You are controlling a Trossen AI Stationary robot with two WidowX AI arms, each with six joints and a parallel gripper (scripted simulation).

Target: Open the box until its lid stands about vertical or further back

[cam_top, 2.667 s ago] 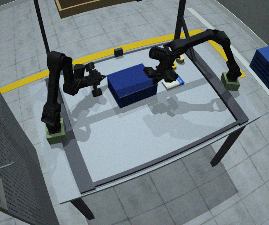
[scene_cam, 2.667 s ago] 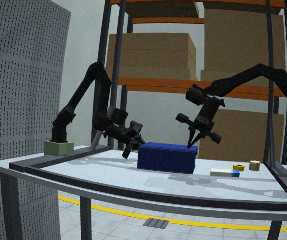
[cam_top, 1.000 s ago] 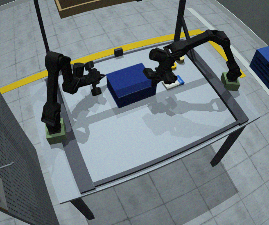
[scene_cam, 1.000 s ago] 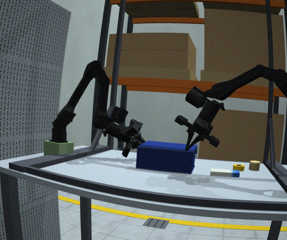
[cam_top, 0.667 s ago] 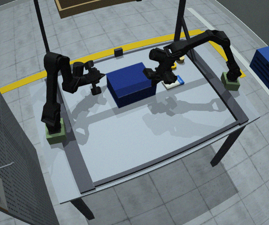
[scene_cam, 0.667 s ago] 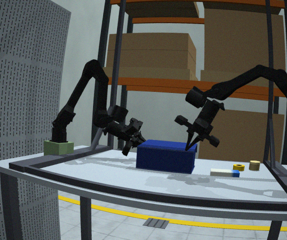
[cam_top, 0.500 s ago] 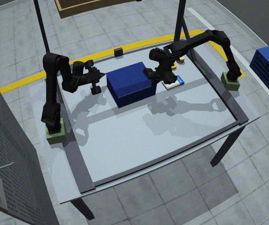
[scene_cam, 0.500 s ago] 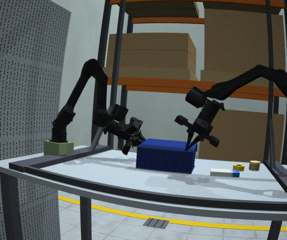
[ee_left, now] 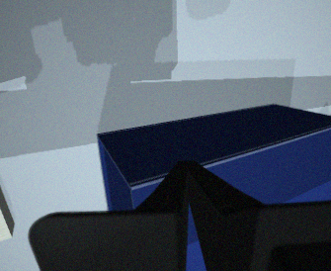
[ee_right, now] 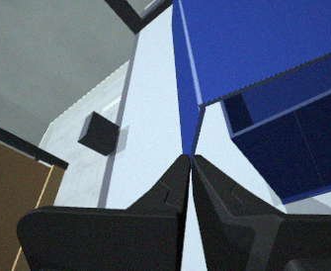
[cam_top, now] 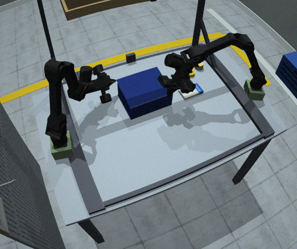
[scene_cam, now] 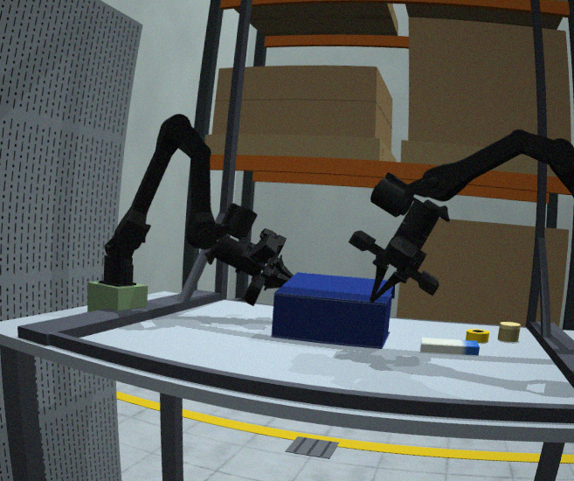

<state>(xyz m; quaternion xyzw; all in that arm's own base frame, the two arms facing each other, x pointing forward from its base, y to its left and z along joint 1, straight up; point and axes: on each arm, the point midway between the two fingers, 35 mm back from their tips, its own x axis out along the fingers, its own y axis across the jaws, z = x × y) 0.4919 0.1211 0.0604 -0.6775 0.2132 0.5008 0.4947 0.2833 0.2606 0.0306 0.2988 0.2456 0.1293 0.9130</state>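
The lid flap lies 10 mm behind my right hand and 140 mm to the left of it. Also, from my right hand: yellow ring: 10 mm behind, 450 mm to the left, 90 mm below; then tan cylinder: 40 mm behind, 530 mm to the left, 70 mm below.
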